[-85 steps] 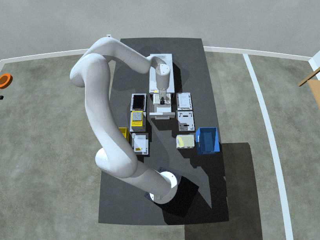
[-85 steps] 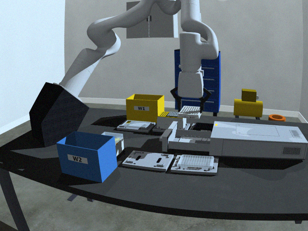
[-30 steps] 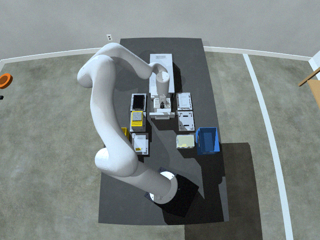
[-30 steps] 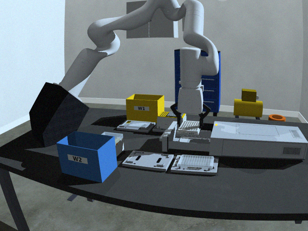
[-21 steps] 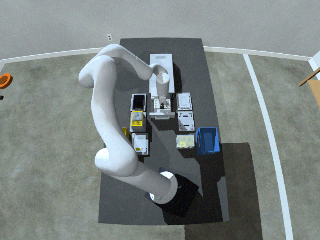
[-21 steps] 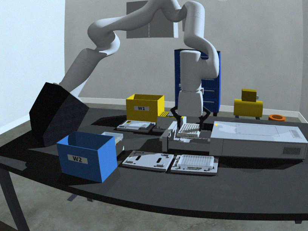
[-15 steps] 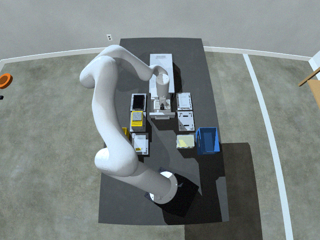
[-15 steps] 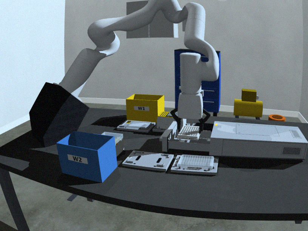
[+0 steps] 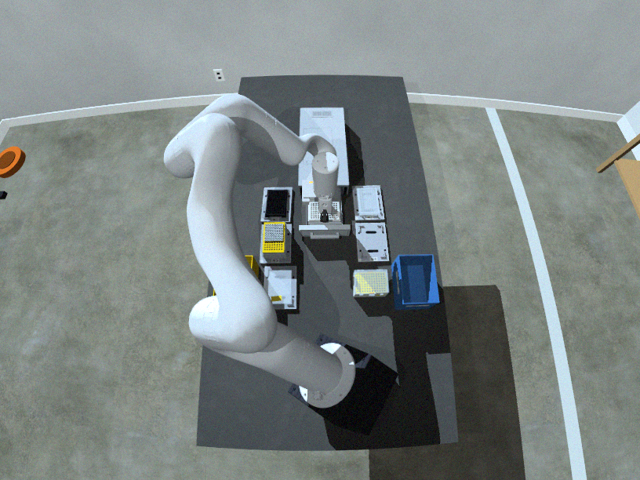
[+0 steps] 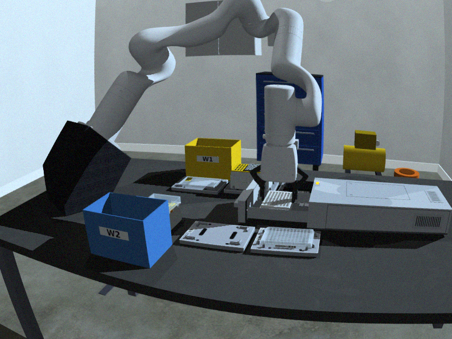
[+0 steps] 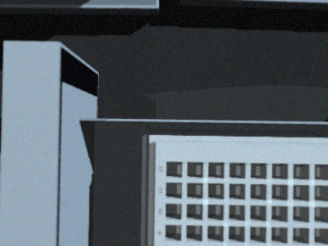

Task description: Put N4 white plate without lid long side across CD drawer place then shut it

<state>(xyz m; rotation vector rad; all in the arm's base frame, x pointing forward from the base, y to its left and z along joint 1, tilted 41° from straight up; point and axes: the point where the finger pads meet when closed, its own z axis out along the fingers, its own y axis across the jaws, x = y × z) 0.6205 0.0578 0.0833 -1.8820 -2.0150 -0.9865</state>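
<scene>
Right now the white plate is 1 cm below my hand. Also, from my hand: clear plate: 17 cm to the right, 9 cm ahead, 3 cm below; cooler CD: 18 cm ahead, 3 cm to the left, 1 cm below; drawer: 4 cm ahead, 1 cm to the left, 1 cm below.
</scene>
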